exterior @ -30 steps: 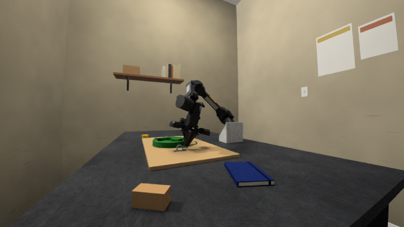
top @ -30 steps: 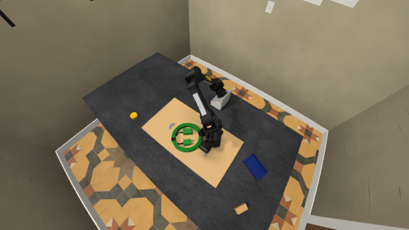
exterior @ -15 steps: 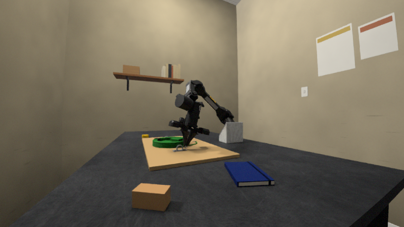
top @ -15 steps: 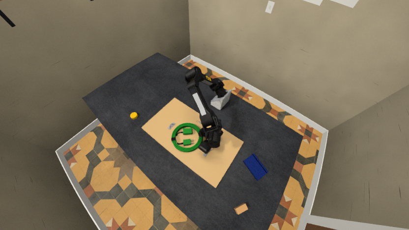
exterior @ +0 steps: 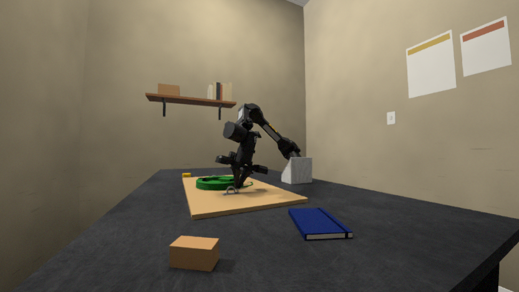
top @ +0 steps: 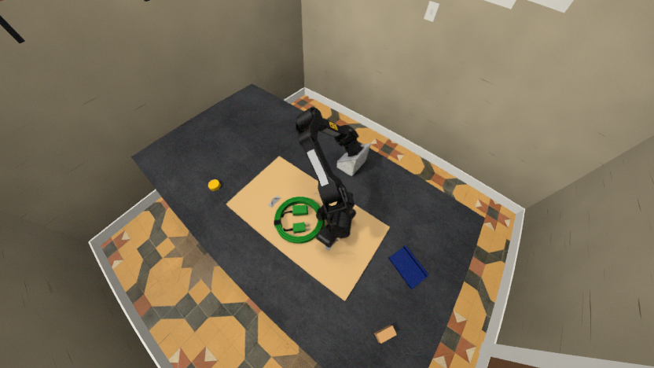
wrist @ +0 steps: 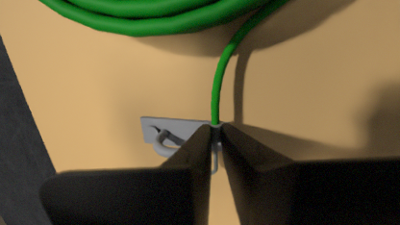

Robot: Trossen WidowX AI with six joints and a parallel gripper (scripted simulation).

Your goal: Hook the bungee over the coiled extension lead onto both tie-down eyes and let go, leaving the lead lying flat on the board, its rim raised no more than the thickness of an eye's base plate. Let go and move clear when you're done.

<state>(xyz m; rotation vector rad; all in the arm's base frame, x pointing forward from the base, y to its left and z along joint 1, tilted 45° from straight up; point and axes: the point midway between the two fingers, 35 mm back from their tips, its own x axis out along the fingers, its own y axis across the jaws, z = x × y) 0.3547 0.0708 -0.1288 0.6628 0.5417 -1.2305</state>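
Now: the extension lead 40 mm ahead of my hand, 150 mm to the right of it and 30 mm below it. Also, from my hand: tan block 170 mm ahead, 340 mm to the left, 40 mm below; then yellow puck 160 mm ahead, 570 mm to the right, 50 mm below.
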